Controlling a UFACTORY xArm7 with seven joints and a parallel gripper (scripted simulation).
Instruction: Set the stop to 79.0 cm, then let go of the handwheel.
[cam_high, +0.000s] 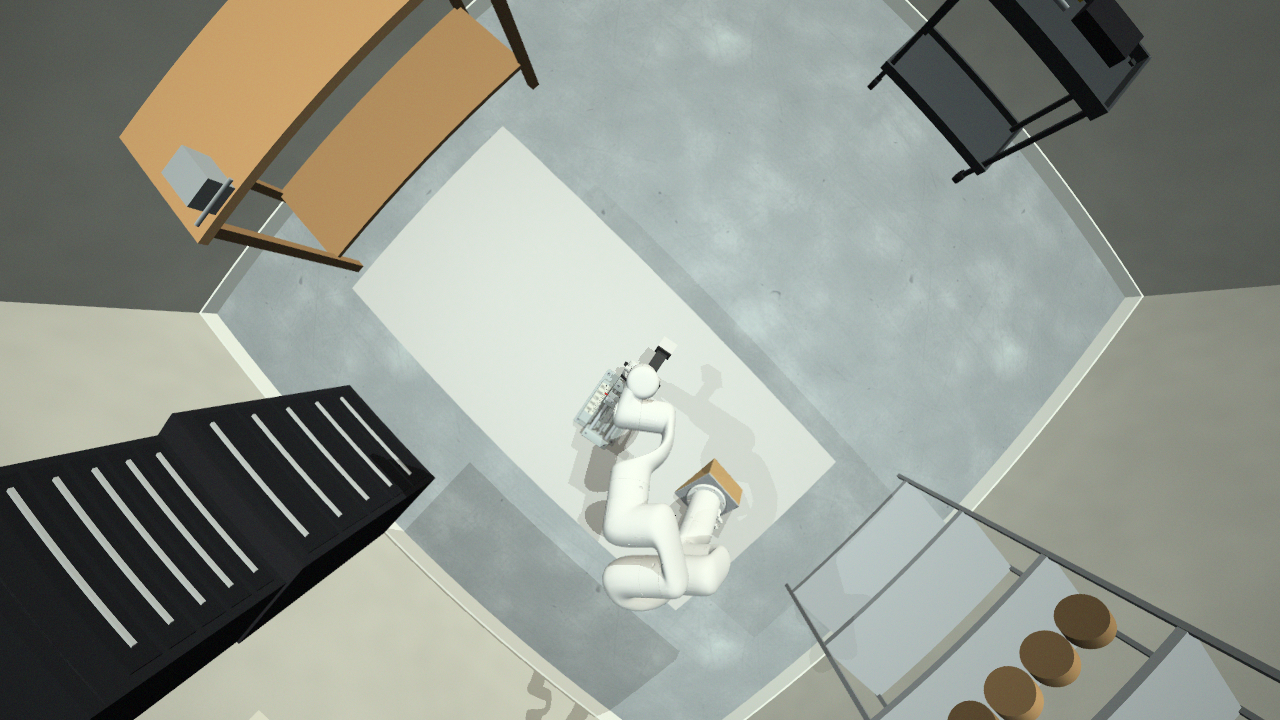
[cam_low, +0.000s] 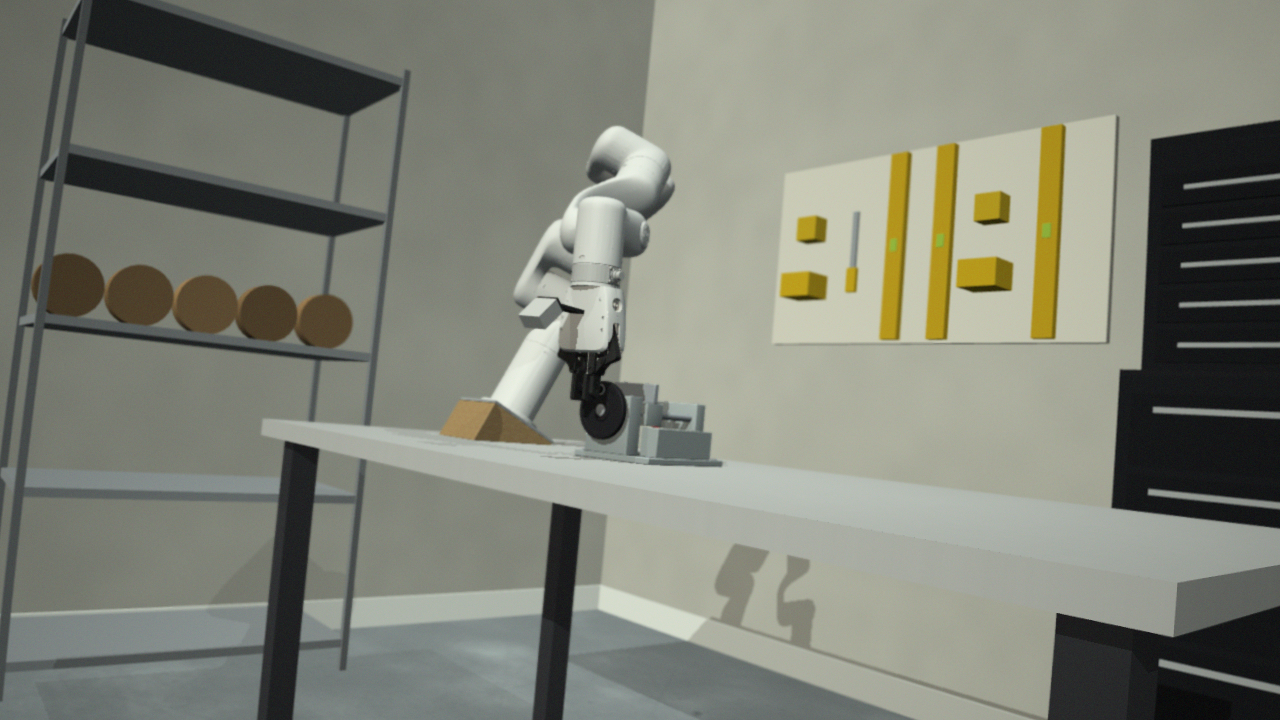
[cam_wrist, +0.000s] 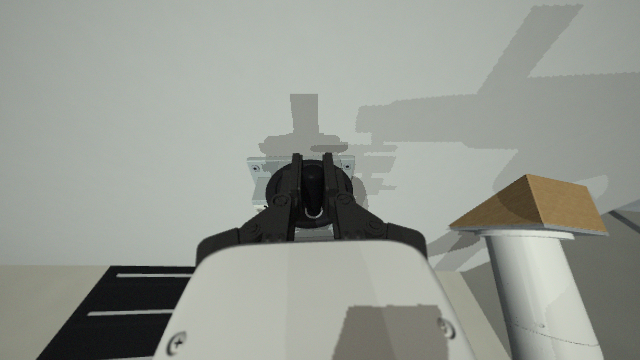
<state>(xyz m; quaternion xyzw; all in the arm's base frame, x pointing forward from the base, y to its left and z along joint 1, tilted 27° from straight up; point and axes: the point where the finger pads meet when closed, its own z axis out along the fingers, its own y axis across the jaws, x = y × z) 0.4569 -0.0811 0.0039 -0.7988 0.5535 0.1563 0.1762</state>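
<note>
Now: hand 1 cm past the black handwheel, 2 cm to the right of it and 1 cm above it.
</note>
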